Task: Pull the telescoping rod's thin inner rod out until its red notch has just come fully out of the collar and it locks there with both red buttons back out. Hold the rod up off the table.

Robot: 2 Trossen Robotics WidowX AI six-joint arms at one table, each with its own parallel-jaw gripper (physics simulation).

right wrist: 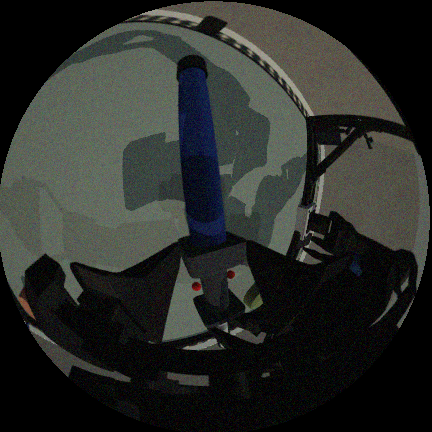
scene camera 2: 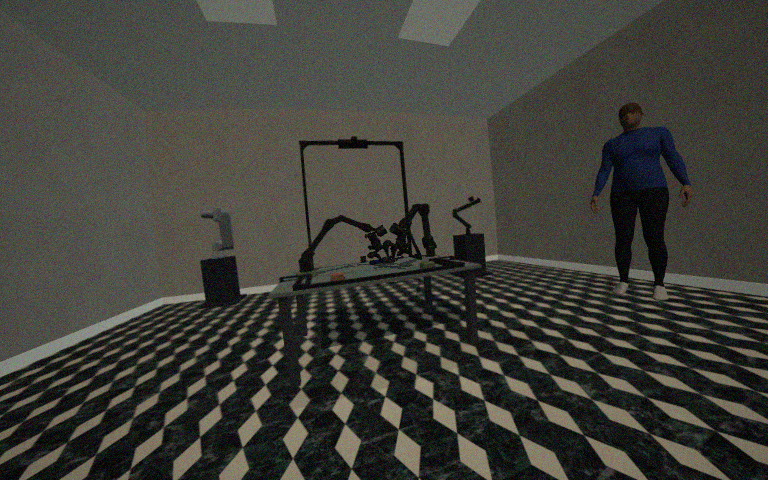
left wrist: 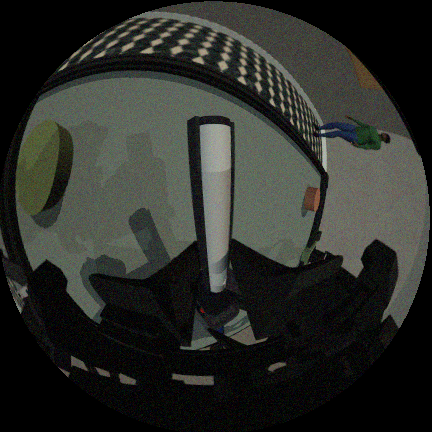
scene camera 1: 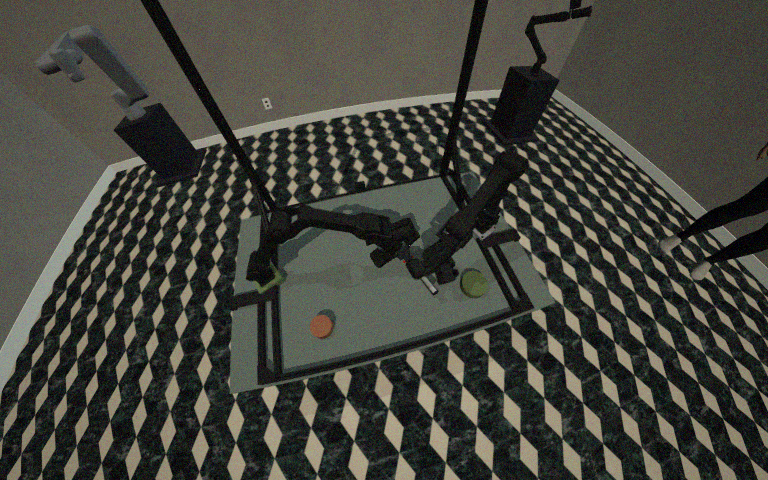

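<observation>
The telescoping rod is held up off the table, its shadow lying apart. Its thick blue outer tube [right wrist: 200, 150] has a black end cap [right wrist: 192, 66]. Its grey collar [right wrist: 215, 259] has a neck with one red button [right wrist: 196, 286] and another red button [right wrist: 230, 274], standing out on either side. The pale inner rod [left wrist: 216, 200] [scene camera 1: 429, 284] reaches out from the collar side. The red notch cannot be made out. My left gripper [left wrist: 213, 244] is shut on the inner rod. My right gripper [right wrist: 212, 246] is shut on the collar, beside the blue tube.
A green disc [scene camera 1: 474, 283] [left wrist: 40, 167] lies on the table [scene camera 1: 362, 333] right of the rod in scene camera 1. An orange disc [scene camera 1: 321, 326] [scene camera 2: 337, 276] [left wrist: 312, 199] lies near the front left. A green object [scene camera 1: 270, 280] is by the right arm's base. Black frame posts rise at the back.
</observation>
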